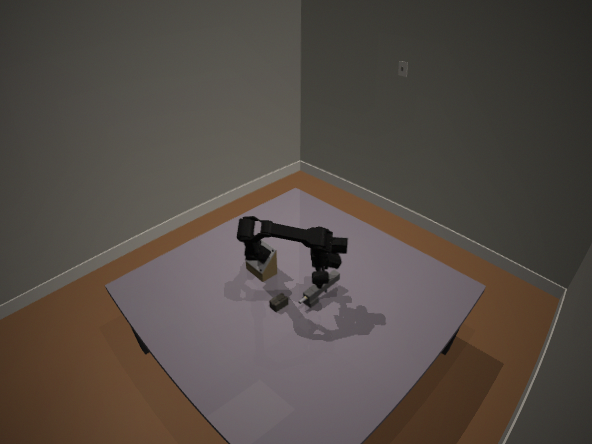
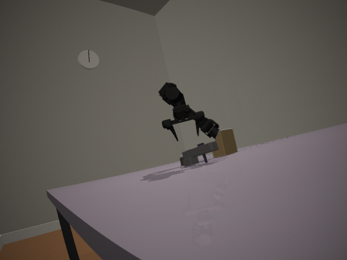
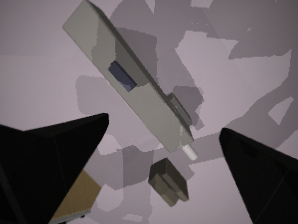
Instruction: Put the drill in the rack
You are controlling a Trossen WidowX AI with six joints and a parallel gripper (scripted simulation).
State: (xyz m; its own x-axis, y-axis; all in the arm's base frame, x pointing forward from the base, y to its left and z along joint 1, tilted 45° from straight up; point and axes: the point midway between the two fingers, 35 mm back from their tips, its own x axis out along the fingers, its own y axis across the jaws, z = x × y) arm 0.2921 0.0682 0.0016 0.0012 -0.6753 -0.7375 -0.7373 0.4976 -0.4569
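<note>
My gripper tip is now 7 cm above the drill, 3 cm to the left of it and 1 cm past it. The rest, counted from my gripper tip: grey block (7 cm below, 3 cm to the left, 1 cm behind); then olive block (14 cm to the right, 10 cm below, 9 cm behind); then blue key (7 cm below, 5 cm to the left, 1 cm behind).
</note>
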